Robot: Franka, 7 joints.
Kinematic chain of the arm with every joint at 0, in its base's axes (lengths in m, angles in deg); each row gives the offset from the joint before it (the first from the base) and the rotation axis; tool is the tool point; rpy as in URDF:
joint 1: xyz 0 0 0.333 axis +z
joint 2: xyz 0 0 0 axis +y
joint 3: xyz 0 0 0.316 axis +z
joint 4: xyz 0.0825 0 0 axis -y
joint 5: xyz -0.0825 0 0.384 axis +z
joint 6: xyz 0 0 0 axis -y
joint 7: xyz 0.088 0 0 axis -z
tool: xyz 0 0 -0.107 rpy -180 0 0
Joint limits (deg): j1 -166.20..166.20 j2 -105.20..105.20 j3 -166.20..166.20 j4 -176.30..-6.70 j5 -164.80..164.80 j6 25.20..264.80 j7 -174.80..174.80
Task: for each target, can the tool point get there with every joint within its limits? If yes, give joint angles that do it. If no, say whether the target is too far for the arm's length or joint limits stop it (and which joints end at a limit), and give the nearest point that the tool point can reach.
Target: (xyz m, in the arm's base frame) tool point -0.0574 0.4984 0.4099
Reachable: yes | joints 2.93 1.02 83.75 -123.39 57.35 91.92 -132.50
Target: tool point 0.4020 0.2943 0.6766
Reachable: yes | joints 20.92 -20.61 12.86 -117.03 114.91 140.08 -36.76
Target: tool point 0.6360 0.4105 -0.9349
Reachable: no: too far | nearest point 0.4138 0.2671 -0.3178 | short by 0.671 m
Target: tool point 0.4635 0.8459 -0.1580
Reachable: no: too far | nearest point 0.3674 0.6705 -0.0562 | short by 0.224 m
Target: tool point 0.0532 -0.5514 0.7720
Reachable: yes | joints -41.62 19.67 -62.29 -87.27 -13.58 235.97 -136.94
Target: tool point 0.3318 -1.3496 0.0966
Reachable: no: too far | nearest point 0.2019 -0.8213 0.1891 | short by 0.552 m
